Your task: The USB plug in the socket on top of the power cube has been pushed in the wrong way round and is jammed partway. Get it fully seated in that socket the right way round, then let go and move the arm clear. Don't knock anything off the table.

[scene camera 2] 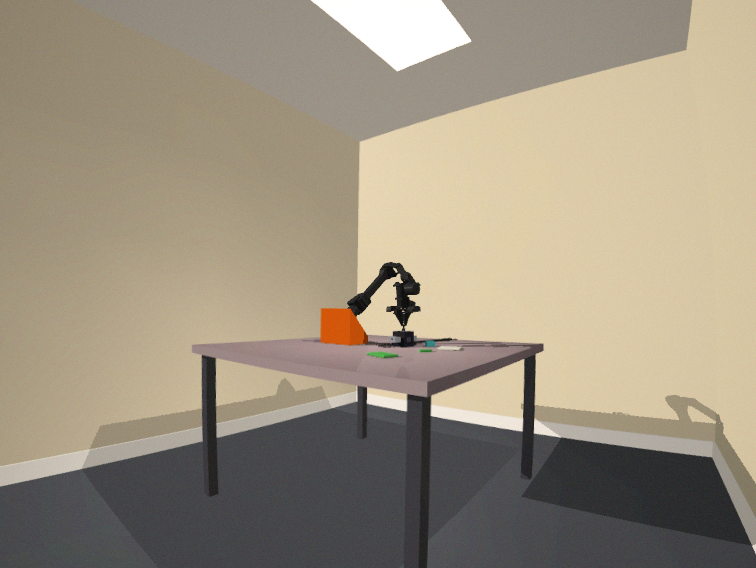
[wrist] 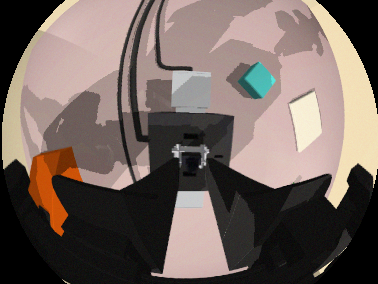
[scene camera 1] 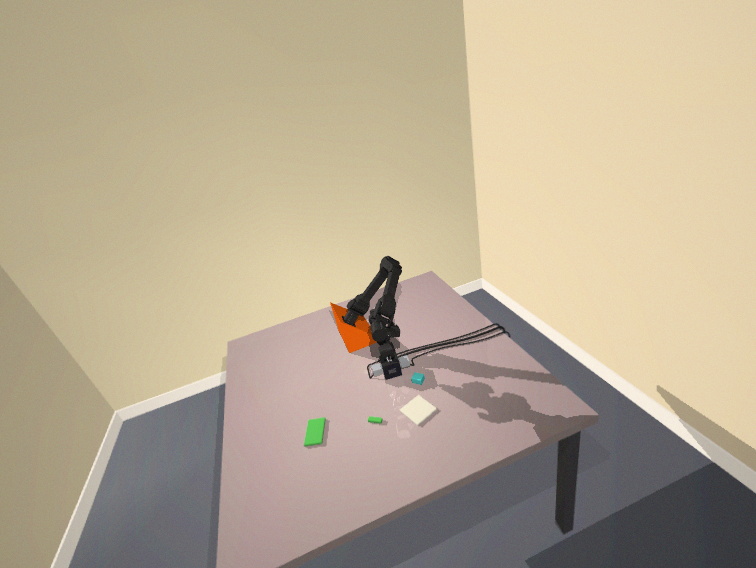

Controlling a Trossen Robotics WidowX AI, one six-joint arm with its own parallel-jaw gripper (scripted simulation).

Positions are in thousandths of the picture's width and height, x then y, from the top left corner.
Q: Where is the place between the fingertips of my gripper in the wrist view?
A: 509,579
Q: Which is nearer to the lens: the teal cube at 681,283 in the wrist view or the cream pad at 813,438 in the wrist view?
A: The teal cube.
